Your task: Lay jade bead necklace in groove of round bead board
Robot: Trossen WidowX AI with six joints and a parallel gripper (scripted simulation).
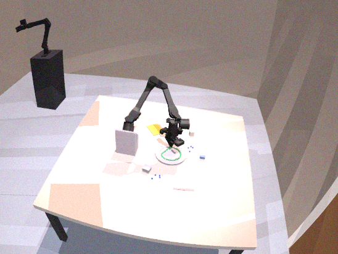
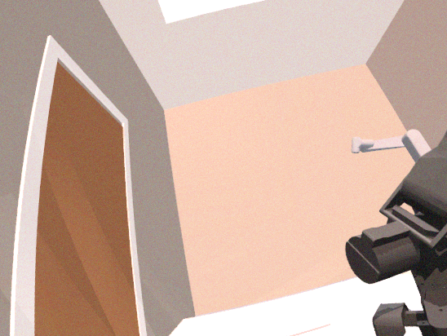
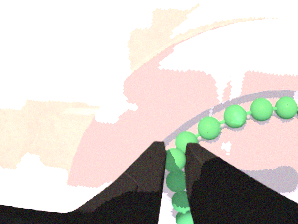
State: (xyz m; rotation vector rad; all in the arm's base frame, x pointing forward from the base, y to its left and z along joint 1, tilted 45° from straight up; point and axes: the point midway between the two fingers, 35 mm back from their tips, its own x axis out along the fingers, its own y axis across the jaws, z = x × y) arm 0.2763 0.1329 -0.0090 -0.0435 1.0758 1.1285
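Right now my gripper tip is 7 cm to the left of the round white bead board, 1 cm short of it and 1 cm above it. Round my gripper tip: yellow sheet: 18 cm to the left, 13 cm behind, 1 cm below; then blue block: 22 cm ahead, 4 cm to the right, 1 cm below; then cream block: 18 cm to the left, 13 cm ahead.
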